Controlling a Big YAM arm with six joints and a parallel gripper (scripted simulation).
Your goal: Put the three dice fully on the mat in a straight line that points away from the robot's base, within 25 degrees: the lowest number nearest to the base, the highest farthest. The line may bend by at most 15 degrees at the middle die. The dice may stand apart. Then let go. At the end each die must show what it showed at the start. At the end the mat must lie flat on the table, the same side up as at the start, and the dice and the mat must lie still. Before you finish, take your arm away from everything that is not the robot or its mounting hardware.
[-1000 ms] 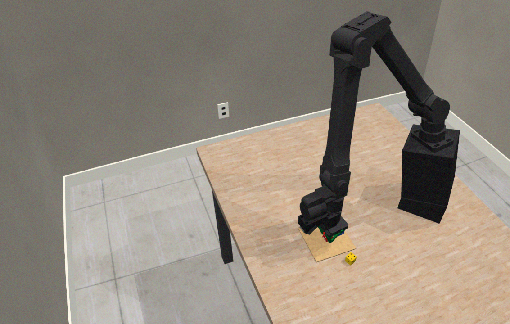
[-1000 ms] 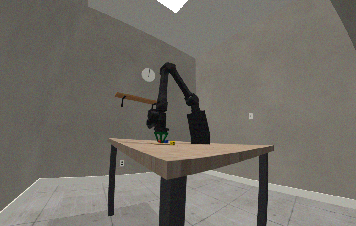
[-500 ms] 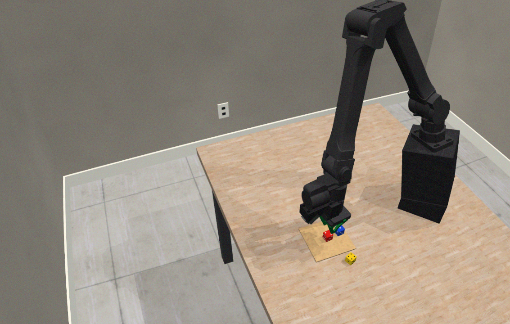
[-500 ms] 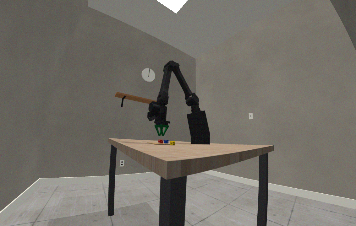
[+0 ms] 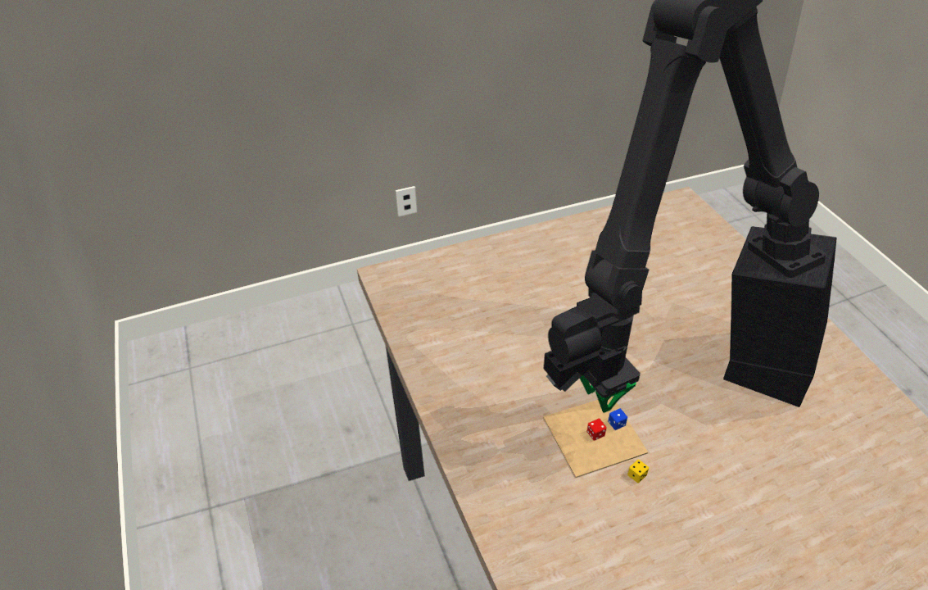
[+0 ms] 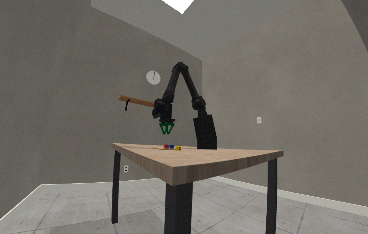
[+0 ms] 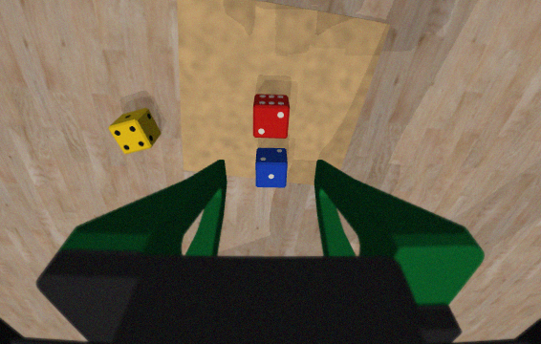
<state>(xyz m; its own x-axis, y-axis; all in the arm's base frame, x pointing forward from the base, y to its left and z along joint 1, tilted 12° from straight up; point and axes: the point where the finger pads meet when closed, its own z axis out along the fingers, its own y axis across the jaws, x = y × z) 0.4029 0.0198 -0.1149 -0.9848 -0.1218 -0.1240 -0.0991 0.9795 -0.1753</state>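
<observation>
My hand is 30 mm past the yellow die, 100 mm to the right of it and 90 mm above it. Round my hand: blue die 50 mm behind, 10 mm to the right, 90 mm below; red die 10 mm behind, 90 mm below; tan mat 100 mm below.
</observation>
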